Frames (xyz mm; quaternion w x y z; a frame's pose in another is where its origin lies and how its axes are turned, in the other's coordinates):
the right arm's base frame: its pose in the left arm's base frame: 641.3 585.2 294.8 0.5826 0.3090 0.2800 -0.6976
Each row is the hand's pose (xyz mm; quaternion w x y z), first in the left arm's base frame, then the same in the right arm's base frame.
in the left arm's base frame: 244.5 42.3 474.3 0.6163 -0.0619 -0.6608 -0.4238
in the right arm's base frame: 263.1 -307.5 566.3 0.4506 0.3532 -0.7317 0.3699
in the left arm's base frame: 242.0 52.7 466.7 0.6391 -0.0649 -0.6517 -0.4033
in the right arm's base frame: 262.5 -311.4 553.8 0.4512 0.3323 -0.7285 0.3941
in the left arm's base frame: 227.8 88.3 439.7 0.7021 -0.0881 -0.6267 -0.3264
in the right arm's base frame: 262.0 -330.5 510.9 0.4341 0.2603 -0.7240 0.4686
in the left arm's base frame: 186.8 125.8 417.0 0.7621 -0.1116 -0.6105 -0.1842
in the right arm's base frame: 260.5 -376.4 472.3 0.3671 0.1770 -0.7039 0.5818
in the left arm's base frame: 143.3 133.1 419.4 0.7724 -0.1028 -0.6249 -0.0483
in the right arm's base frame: 259.7 -420.5 472.9 0.2770 0.1509 -0.6670 0.6750
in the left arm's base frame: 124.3 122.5 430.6 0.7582 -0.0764 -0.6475 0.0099
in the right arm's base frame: 260.5 -437.9 490.2 0.2299 0.1701 -0.6398 0.7134
